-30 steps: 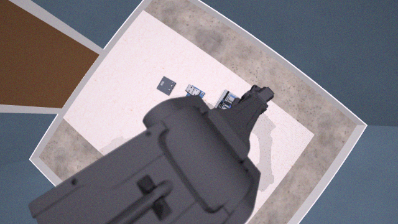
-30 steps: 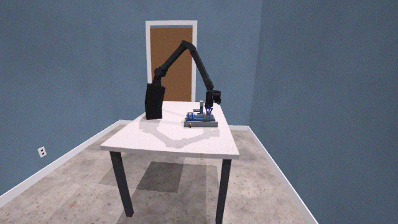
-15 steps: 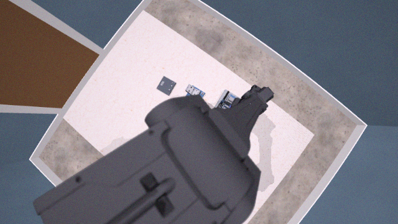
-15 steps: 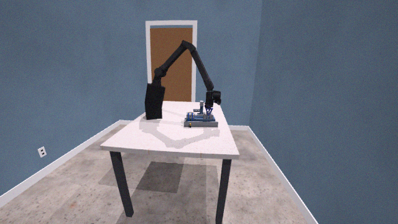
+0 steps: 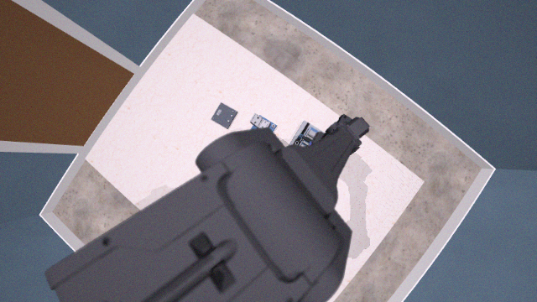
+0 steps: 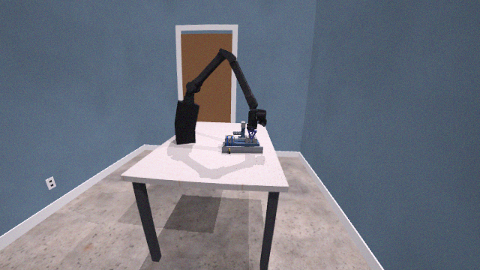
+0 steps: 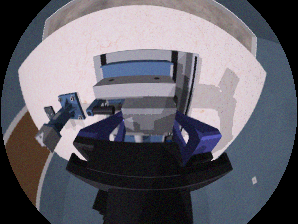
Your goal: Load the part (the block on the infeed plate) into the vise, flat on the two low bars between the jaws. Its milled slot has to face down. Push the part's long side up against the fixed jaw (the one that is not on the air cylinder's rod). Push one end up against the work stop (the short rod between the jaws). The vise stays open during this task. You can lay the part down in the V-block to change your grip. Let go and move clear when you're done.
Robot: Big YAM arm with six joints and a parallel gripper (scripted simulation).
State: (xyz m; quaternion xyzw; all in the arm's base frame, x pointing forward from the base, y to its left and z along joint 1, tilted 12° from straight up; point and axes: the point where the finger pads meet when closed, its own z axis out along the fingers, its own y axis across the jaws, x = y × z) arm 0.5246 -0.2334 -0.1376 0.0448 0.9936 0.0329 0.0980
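The part lies 1 cm below my hand. Round my hand: dark square plate: 43 cm to the left, 10 cm below, 4 cm behind.
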